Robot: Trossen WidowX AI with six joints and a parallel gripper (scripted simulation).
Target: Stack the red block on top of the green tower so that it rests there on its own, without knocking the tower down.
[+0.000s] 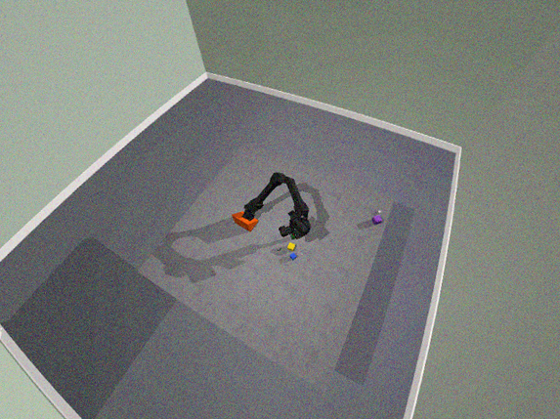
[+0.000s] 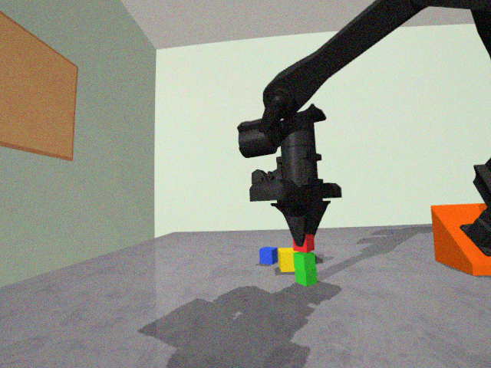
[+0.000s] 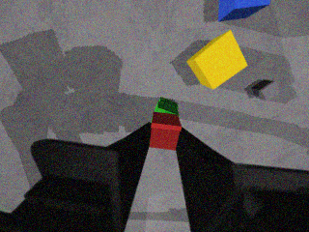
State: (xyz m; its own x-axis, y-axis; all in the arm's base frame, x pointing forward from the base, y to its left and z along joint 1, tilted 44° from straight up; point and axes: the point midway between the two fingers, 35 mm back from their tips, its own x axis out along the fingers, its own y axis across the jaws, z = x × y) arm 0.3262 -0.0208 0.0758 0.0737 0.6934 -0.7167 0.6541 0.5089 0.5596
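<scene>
The red block is right at my gripper tip. Round my gripper tip: yellow block: 2 cm ahead, 8 cm to the right, 4 cm below; purple block: 45 cm ahead, 36 cm to the left, 4 cm below; blue block: 6 cm ahead, 13 cm to the right, 5 cm below.
</scene>
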